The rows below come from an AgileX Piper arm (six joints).
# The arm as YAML. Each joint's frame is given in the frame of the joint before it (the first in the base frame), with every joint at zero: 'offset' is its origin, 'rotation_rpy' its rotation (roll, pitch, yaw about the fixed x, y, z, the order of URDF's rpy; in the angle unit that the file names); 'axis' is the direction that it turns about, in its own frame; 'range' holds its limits. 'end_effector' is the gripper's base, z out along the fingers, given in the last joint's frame.
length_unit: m
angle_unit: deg
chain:
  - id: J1
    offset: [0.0, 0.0, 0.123]
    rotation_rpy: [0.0, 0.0, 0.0]
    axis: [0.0, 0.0, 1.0]
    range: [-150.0, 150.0]
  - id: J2
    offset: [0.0, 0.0, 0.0]
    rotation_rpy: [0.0, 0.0, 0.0]
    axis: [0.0, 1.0, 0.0]
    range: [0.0, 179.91]
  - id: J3
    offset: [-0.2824, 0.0, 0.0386]
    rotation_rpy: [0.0, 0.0, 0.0]
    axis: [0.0, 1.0, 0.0]
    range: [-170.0, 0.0]
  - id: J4
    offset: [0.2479, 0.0, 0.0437]
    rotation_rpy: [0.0, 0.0, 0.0]
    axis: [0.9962, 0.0, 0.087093]
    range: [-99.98, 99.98]
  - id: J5
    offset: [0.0, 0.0, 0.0]
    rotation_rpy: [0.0, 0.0, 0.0]
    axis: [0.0, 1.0, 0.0]
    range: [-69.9, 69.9]
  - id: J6
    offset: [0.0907, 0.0, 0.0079]
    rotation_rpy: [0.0, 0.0, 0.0]
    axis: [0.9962, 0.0, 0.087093]
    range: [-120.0, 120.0]
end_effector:
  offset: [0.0, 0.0, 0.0]
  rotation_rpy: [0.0, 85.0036, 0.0]
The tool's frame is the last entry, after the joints.
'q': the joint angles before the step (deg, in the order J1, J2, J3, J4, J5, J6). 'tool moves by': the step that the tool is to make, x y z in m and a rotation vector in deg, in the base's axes. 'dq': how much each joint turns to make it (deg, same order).
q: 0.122 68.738 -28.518 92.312 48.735 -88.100
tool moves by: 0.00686 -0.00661 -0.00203 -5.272 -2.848 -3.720
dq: -0.001 0.040 -0.373 0.518 -5.960 -3.870
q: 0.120 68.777 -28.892 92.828 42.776 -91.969
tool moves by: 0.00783 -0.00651 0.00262 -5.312 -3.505 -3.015
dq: -0.001 0.001 -1.160 0.421 -5.358 -4.071
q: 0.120 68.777 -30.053 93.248 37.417 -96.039
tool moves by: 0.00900 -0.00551 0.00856 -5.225 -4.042 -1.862
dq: 0.000 0.001 -2.273 -0.601 -4.292 -3.435
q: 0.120 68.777 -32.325 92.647 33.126 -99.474
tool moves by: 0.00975 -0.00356 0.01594 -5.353 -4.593 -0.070
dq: 0.001 -0.039 -3.729 -3.232 -2.692 -1.642
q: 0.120 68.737 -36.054 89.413 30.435 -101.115
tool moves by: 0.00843 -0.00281 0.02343 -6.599 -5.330 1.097
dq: 0.001 -0.473 -5.002 -6.946 -1.778 0.566
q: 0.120 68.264 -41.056 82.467 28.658 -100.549
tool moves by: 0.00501 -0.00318 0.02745 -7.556 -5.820 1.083
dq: -0.001 -0.914 -5.350 -8.897 -1.323 1.578
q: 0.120 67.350 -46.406 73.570 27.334 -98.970
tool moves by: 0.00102 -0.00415 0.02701 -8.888 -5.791 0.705
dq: 0.003 -1.153 -5.007 -10.466 -1.066 1.833
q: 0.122 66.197 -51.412 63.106 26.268 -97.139
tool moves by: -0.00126 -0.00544 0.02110 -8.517 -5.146 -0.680
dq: 0.033 -1.113 -3.571 -9.559 -1.777 1.323
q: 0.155 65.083 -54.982 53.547 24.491 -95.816
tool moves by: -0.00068 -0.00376 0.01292 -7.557 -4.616 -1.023
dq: 0.505 -0.681 -1.831 -6.827 -2.875 -0.698
